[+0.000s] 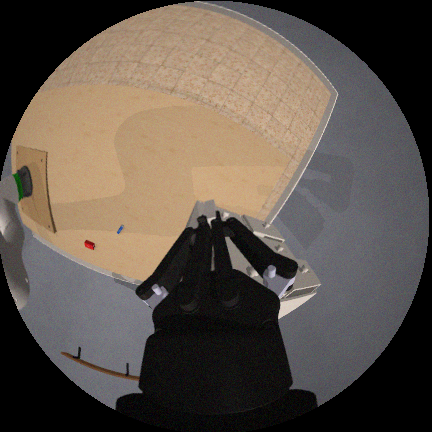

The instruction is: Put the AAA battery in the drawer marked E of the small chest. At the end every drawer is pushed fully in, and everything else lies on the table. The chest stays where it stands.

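Pixels of known places: gripper, between the fingertips: (pixel 210 207); arm's base, origin of its link: (pixel 26 180).
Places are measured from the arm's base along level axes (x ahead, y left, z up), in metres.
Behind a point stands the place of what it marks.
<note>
My gripper (pixel 210 207) @(x 0.832, y 0.085, z 0.152 m) is shut and empty, its pale fingertips together above the table by the chest. The small grey-white chest (pixel 310 280) @(x 1.080, y 0.010, z 0.268 m) stands at the lower right, partly hidden behind my fingers. Several round knobs show on it, and there is a narrow opening near its right end. Its drawer letters are not readable, and I cannot tell how far each drawer is in. A thin blue cylinder (pixel 120 229) @(x 0.595, y -0.133, z 0.000 m), which looks like the AAA battery, lies on the table left of my gripper, apart from the fingers and the chest. A thicker red cylinder (pixel 89 245) @(x 0.425, y -0.250, z 0.008 m) lies farther left.
The wooden table (pixel 155 150) @(x 0.694, y 0.135, z -0.010 m) has a speckled tiled strip (pixel 200 60) along its far side. A brown plate (pixel 41 205) @(x 0.135, y -0.107, z 0.005 m) with the robot's base lies at the left, with a pale arm part (pixel 11 240) beside it. A curved wooden bar (pixel 102 370) with black pegs shows at the lower left.
</note>
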